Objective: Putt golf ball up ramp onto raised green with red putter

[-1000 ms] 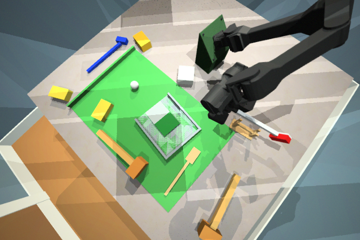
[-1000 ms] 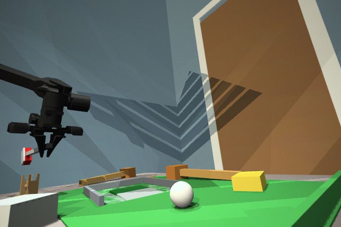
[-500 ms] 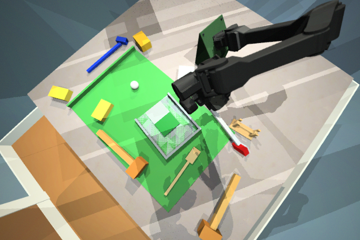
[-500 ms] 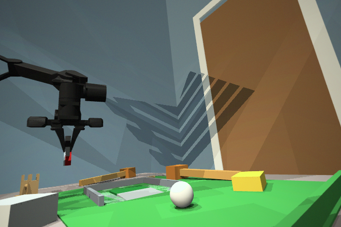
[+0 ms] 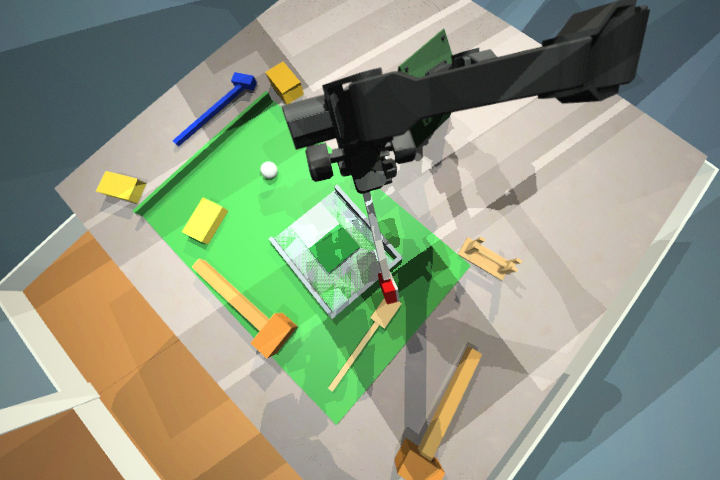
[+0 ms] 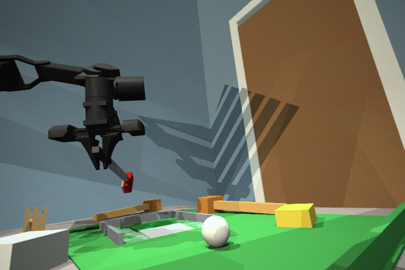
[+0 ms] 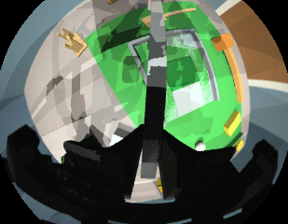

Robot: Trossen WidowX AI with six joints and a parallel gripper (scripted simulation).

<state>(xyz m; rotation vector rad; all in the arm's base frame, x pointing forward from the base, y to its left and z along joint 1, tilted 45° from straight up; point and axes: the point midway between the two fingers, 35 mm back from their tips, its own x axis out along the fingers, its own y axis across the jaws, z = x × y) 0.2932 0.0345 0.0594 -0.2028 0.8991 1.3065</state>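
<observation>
Now: the red putter 5 cm ahead of my gripper tip and 11 cm to the left of it. Also, from my gripper tip: green mat: 19 cm ahead, 4 cm to the right, 14 cm below; white golf ball: 13 cm ahead, 22 cm to the right, 12 cm below; tan paddle: 19 cm ahead, 26 cm to the left, 14 cm below.
</observation>
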